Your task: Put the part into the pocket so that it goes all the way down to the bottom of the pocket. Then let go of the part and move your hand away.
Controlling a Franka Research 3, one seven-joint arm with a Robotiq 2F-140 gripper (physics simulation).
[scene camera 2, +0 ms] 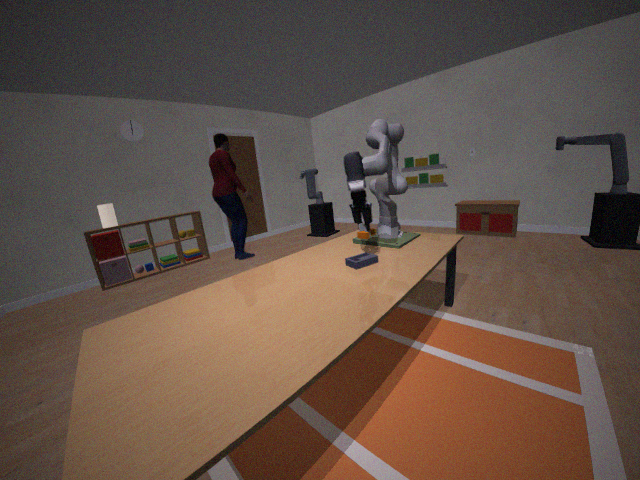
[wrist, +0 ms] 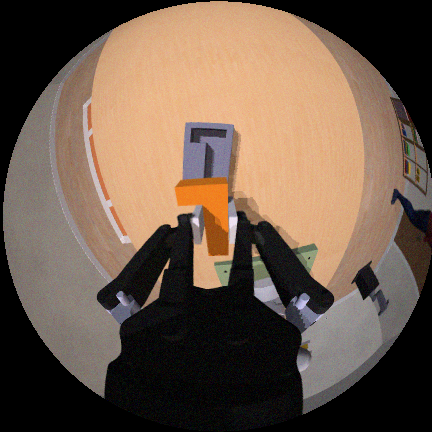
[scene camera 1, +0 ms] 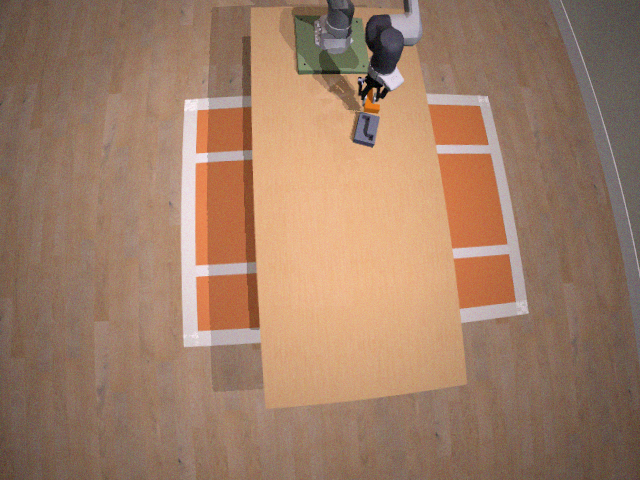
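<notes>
The orange part [scene camera 1: 371,107] [scene camera 2: 363,235] [wrist: 215,192] looks L-shaped, with its crossbar at the far end pointing left in the wrist view. My gripper [scene camera 1: 371,97] [scene camera 2: 364,225] [wrist: 216,206] is shut on its stem and holds it above the table, on the robot-base side of the block. The grey-blue block [scene camera 1: 359,131] [scene camera 2: 361,261] [wrist: 194,162] lies on the table. Its dark, bent pocket [scene camera 1: 367,124] [wrist: 209,134] faces up. The part is outside the pocket. In the wrist view it covers the block's near end, and the lower end of the pocket is hidden.
The green base plate [scene camera 1: 310,64] [scene camera 2: 408,239] [wrist: 295,261] carries the arm's foot beside the gripper. The wooden table [scene camera 1: 351,232] [scene camera 2: 232,330] [wrist: 280,125] stretches away beyond the block. A person [scene camera 2: 227,191] stands on the floor behind the table.
</notes>
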